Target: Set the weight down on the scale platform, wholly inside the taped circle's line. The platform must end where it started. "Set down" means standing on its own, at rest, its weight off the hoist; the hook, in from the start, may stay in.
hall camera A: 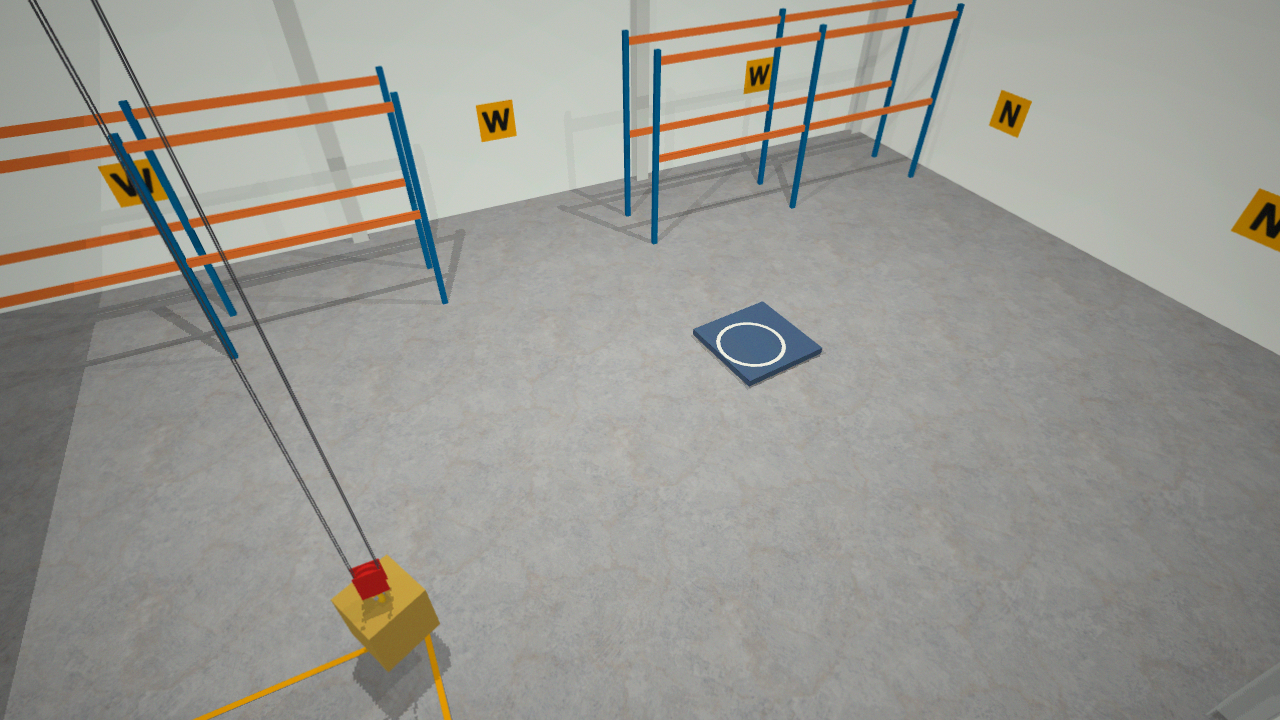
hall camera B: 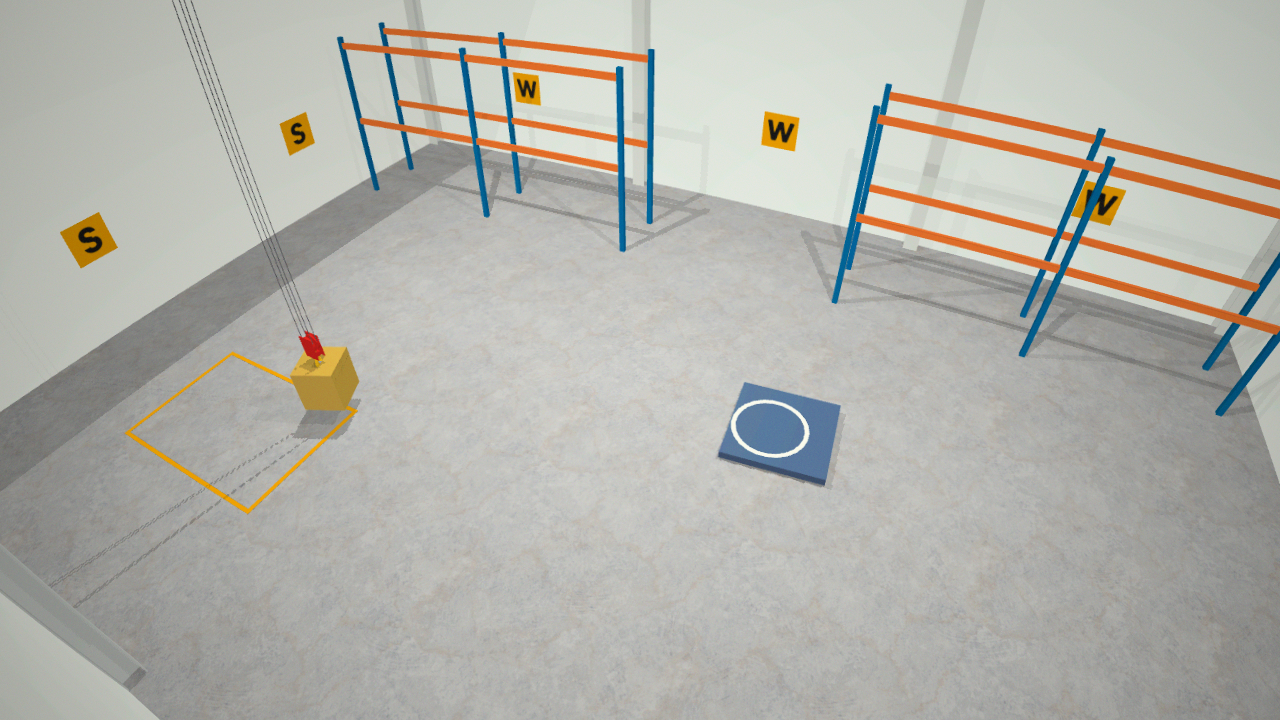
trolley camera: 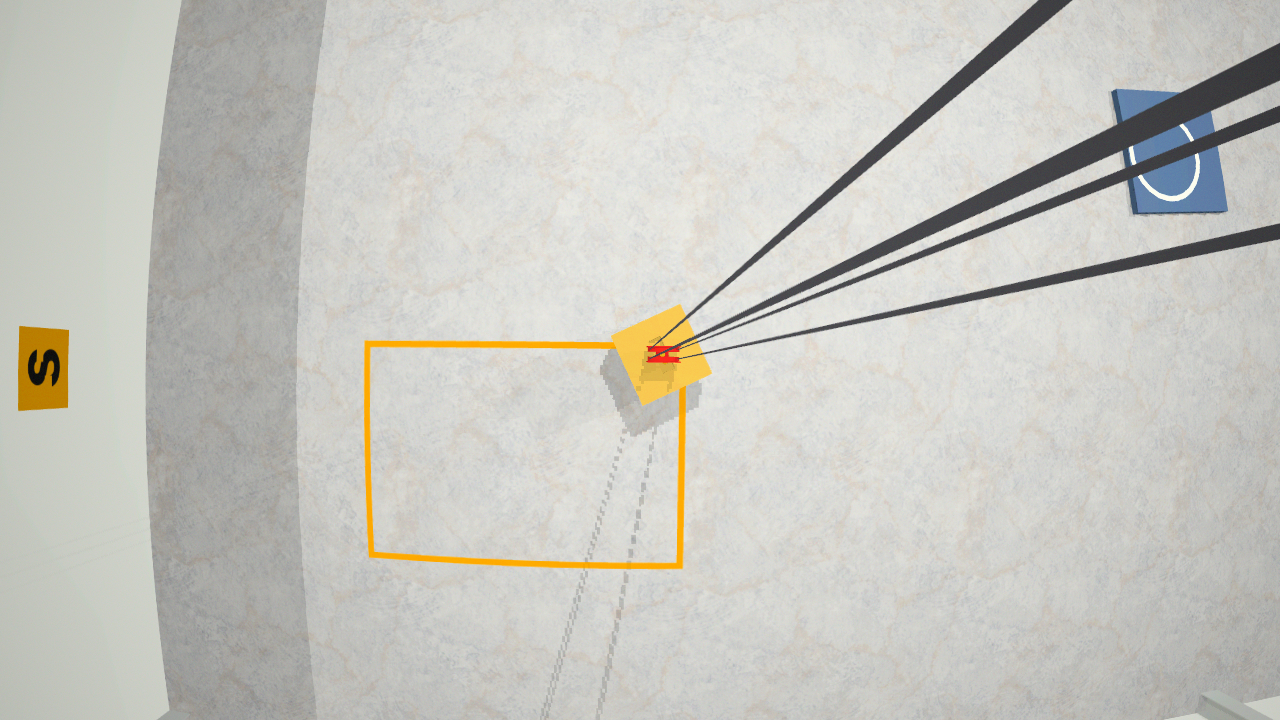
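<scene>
The yellow box-shaped weight hangs from the hook, below the red hook block. It looks level, and its shadow lies apart below it, so it is off the floor. It hangs above a corner of the orange floor outline. The blue scale platform lies flat on the floor, well away from the weight, with the white taped circle on its top. In the trolley camera view, ropes hide part of platform and circle. The hook's seat in the weight is too small to see clearly.
The orange floor outline is a rectangle. Two blue-and-orange racks stand along the W wall: one rack toward the S side, the other rack toward the N side, beyond the platform.
</scene>
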